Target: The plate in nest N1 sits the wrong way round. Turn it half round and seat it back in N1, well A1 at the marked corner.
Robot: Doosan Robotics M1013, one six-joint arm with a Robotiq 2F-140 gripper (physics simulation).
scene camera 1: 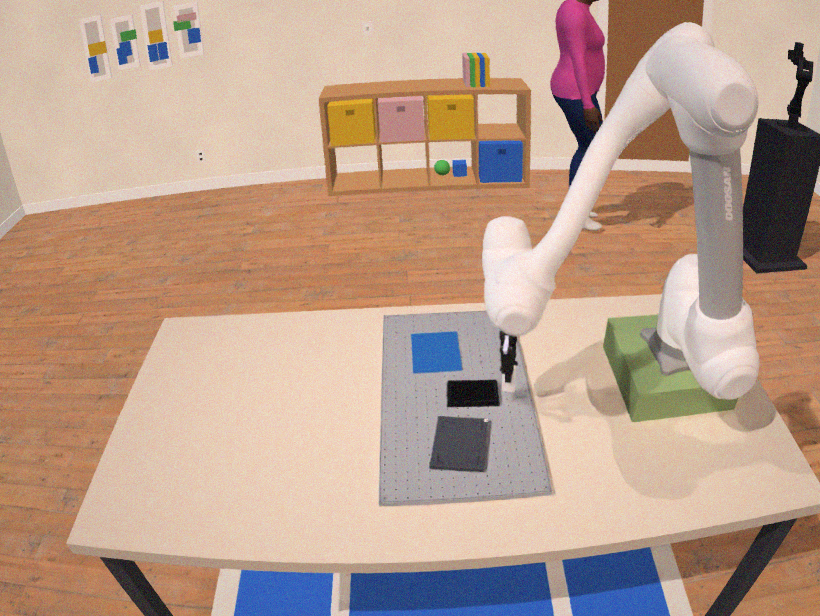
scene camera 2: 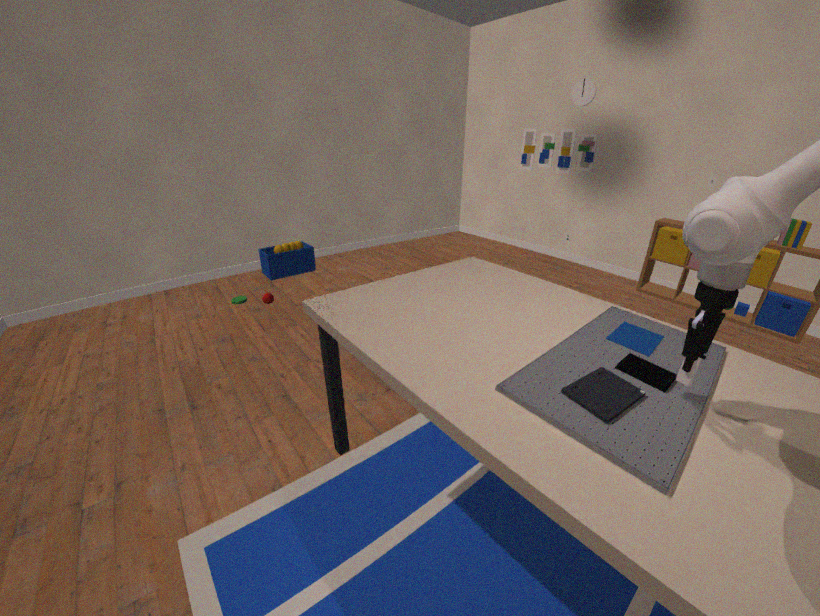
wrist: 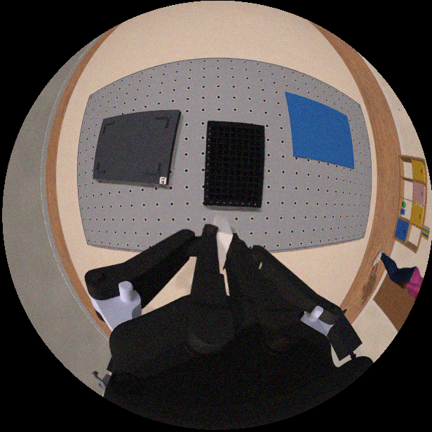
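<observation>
The black well plate (scene camera 1: 472, 393) (scene camera 2: 645, 371) (wrist: 235, 165) lies flat on the pegboard, outside the dark grey nest. Small pale dots run along its left and lower edges in the wrist view; I cannot tell which corner is A1. The dark grey nest (scene camera 1: 460, 444) (scene camera 2: 603, 394) (wrist: 137, 147) beside it holds no plate and has raised corner marks; its white A1 label (wrist: 163, 180) is at the lower right corner in the wrist view. My gripper (scene camera 1: 508, 386) (scene camera 2: 685, 376) (wrist: 217, 226) is shut and empty, its pale tips just off the plate's short end on the arm's side. Their exact height is unclear.
A blue square (scene camera 1: 436, 352) (scene camera 2: 635, 338) (wrist: 321, 131) lies on the grey pegboard (scene camera 1: 404, 480) (scene camera 2: 652, 467) (wrist: 225, 82), on the plate's other side from the nest. The arm's green base block (scene camera 1: 672, 404) stands on the table (scene camera 1: 265, 424). A person (scene camera 1: 578, 59) stands behind.
</observation>
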